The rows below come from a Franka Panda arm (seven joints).
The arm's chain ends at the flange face. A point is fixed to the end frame.
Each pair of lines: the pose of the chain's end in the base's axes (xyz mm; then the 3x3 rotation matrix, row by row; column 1 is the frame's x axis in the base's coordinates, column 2 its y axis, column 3 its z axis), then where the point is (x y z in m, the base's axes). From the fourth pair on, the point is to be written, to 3 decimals.
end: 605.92 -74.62 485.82; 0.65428 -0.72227 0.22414; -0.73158 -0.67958 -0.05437; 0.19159 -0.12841 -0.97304
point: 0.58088 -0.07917 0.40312
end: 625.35 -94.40 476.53; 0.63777 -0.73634 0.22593; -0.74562 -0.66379 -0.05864; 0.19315 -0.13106 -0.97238
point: 0.60047 -0.09836 0.39375
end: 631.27 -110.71 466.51; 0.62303 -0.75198 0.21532; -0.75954 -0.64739 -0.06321; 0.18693 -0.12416 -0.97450
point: 0.60552 -0.11409 0.38397
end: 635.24 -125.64 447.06; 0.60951 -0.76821 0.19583; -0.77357 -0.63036 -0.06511; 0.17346 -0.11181 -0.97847
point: 0.608 -0.128 0.365
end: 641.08 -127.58 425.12; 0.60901 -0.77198 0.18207; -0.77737 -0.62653 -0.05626; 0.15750 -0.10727 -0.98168
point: 0.613 -0.129 0.343
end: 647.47 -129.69 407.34; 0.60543 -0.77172 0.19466; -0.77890 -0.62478 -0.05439; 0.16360 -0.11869 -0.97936
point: 0.620 -0.131 0.325
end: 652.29 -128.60 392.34; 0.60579 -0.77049 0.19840; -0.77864 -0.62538 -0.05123; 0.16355 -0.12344 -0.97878
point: 0.625 -0.130 0.310
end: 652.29 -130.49 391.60; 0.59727 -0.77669 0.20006; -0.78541 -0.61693 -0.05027; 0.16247 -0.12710 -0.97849
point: 0.625 -0.131 0.309
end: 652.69 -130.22 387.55; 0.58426 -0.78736 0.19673; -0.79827 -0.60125 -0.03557; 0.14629 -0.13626 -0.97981
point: 0.626 -0.129 0.305
